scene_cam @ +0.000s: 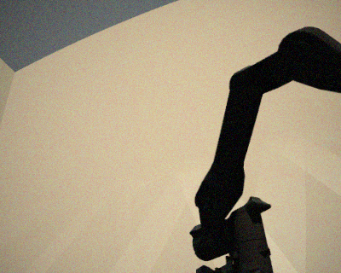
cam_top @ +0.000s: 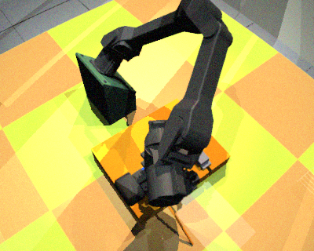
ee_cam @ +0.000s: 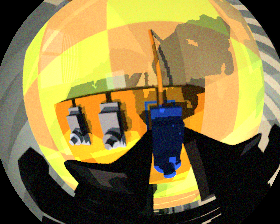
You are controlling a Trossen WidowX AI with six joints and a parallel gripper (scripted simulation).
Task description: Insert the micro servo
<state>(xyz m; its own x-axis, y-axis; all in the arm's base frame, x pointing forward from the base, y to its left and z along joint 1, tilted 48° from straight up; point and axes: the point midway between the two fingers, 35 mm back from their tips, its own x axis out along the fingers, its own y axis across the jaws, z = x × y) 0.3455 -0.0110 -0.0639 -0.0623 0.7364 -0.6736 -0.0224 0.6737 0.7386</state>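
My gripper tip is now 13 cm past the orange deck, 7 cm to the right of it and 8 cm above it.
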